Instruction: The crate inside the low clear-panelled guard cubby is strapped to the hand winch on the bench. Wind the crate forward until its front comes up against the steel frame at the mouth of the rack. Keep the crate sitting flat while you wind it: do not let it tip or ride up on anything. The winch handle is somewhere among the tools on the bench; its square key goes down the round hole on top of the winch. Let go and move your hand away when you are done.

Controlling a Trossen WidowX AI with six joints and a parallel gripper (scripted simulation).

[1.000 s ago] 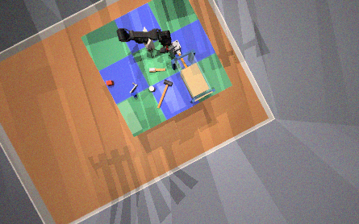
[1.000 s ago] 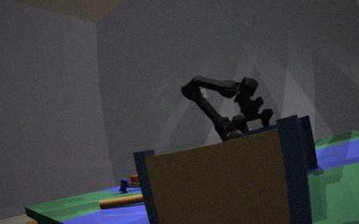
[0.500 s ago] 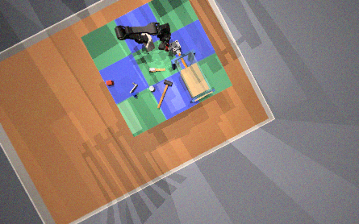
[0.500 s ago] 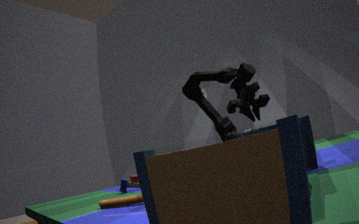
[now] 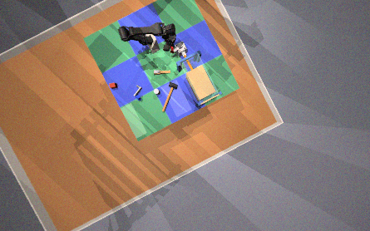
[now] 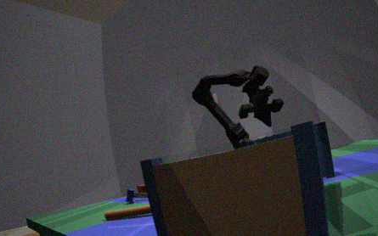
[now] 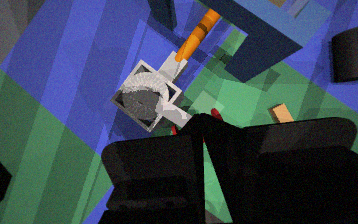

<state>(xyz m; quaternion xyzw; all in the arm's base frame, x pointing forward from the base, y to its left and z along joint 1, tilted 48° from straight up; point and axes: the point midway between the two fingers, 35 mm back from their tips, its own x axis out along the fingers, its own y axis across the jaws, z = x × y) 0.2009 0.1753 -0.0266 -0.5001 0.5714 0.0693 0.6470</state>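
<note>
Now: the red grip 7 cm below my gripper tip, 1 cm to the right of it and 1 cm behind it. Also, from my gripper tip: blue-framed guard cubby: 38 cm ahead, 12 cm below, 6 cm to the left; then winch: 17 cm below, 8 cm to the left, 3 cm behind; then blue piece: 58 cm to the right, 18 cm ahead, 17 cm below.
</note>
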